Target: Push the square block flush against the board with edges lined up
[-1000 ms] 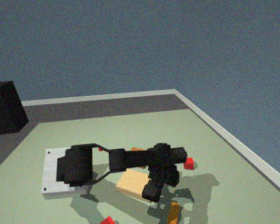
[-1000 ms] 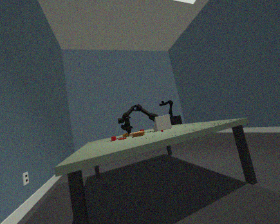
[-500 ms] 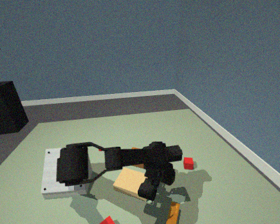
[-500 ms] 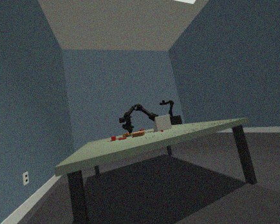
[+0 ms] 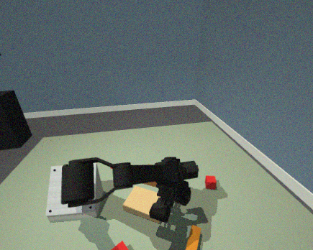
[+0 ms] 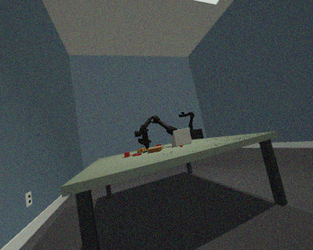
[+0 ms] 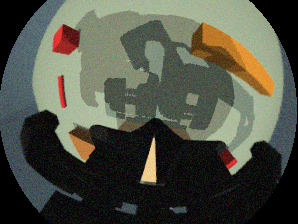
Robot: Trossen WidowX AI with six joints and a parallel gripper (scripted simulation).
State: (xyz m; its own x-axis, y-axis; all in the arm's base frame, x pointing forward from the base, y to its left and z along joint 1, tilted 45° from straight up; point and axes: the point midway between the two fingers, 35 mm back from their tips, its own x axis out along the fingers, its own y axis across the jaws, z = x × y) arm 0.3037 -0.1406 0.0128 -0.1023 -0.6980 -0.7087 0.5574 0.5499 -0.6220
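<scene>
Now: gripper tip 70 mm past the tan block and 50 mm to the right of it. Also, from my gripper tip: thin red strip (180 mm to the left, 160 mm ahead); then orange board (180 mm to the right, 10 mm ahead).
</scene>
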